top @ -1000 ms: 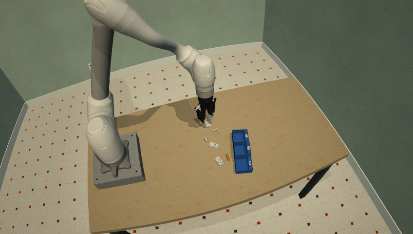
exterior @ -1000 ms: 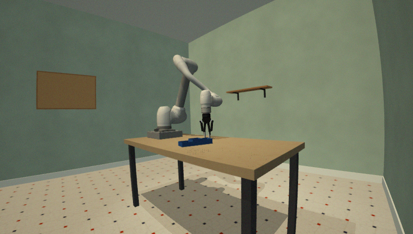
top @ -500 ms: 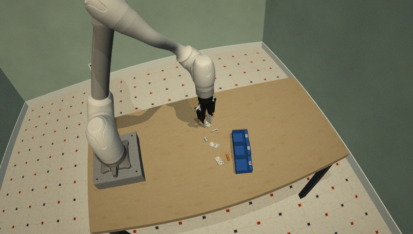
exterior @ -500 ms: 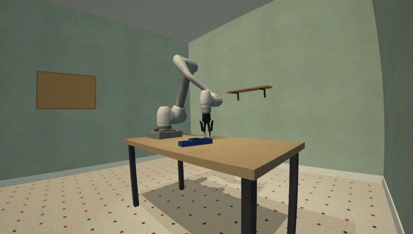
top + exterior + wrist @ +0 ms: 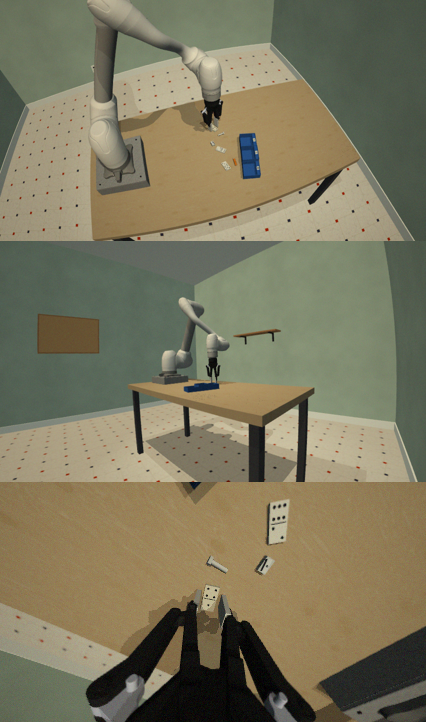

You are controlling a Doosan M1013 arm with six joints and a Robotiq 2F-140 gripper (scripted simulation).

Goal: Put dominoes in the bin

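The white domino is 30 mm below my hand. From my hand the other things lie so: grey screw (30 mm ahead, 50 mm to the right, 30 mm below); blue bin (120 mm ahead, 240 mm to the right, 10 mm below); orange stick (40 mm ahead, 250 mm to the right, 30 mm below).
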